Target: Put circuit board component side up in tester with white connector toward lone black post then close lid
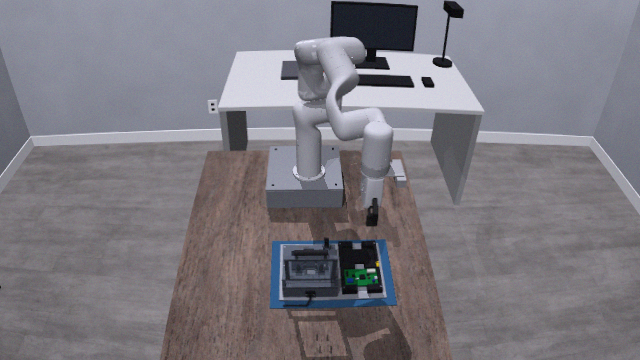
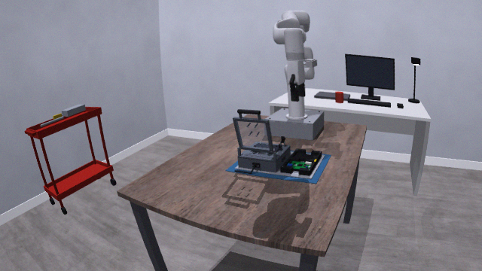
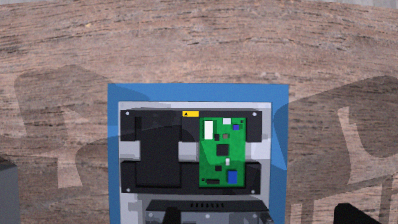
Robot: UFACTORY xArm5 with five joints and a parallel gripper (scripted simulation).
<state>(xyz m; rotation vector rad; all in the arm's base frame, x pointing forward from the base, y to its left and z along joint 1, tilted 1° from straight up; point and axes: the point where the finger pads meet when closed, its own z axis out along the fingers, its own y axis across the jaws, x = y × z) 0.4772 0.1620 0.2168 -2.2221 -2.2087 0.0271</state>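
My gripper is now 29 cm above the green circuit board. Also, from my hand: clear lid 17 cm to the right, 13 cm below, 8 cm ahead; grey tester 20 cm below, 13 cm to the right, 1 cm behind.
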